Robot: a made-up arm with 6 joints. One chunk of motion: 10 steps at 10 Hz.
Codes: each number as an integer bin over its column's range. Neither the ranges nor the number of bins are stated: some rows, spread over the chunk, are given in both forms.
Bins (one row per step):
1: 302 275 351 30 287 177
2: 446 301 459 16 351 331
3: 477 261 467 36 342 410
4: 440 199 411 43 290 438
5: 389 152 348 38 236 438
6: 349 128 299 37 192 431
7: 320 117 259 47 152 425
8: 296 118 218 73 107 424
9: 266 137 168 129 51 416
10: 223 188 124 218 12 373
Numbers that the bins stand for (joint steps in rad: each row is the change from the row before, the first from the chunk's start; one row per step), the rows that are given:
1: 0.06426 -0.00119 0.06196 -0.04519 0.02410 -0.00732
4: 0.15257 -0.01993 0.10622 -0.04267 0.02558 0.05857
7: 0.07577 -0.04015 -0.00592 -0.04189 -0.04274 0.05529
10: 0.01370 -0.02264 -0.10552 -0.00877 -0.11206 0.04216
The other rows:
2: 0.15641 0.00522 0.14164 -0.04790 0.05578 0.03156
3: 0.17624 -0.00464 0.14754 -0.04403 0.05133 0.05150
5: 0.11993 -0.03152 0.05974 -0.04364 -0.00115 0.05857
6: 0.09433 -0.03744 0.02359 -0.04383 -0.02294 0.05680
8: 0.06042 -0.03990 -0.03617 -0.03686 -0.06502 0.05504
9: 0.04122 -0.03522 -0.07305 -0.02601 -0.09275 0.05302

